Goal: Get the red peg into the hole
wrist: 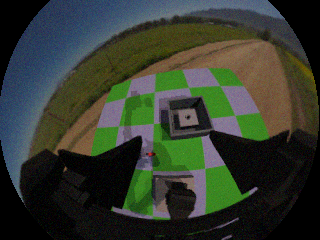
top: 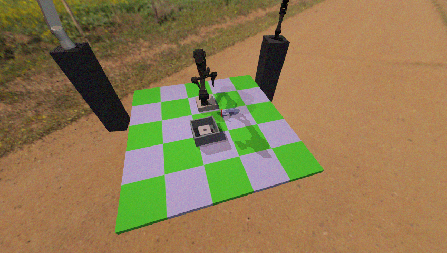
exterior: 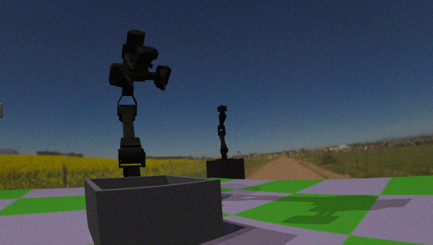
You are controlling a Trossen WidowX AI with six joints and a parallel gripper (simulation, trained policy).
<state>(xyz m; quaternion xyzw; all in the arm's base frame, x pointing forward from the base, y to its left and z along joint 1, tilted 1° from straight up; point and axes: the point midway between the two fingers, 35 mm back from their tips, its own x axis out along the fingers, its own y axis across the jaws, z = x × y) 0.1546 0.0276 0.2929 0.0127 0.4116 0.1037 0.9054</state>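
Now: gripper tip 28 cm above the red peg, 11 cm to the right of it and 4 cm past it. Round my gripper tip: pale plate: 27 cm below, 16 cm ahead, 5 cm to the right; dark grey box: 29 cm below, 16 cm ahead, 5 cm to the right.
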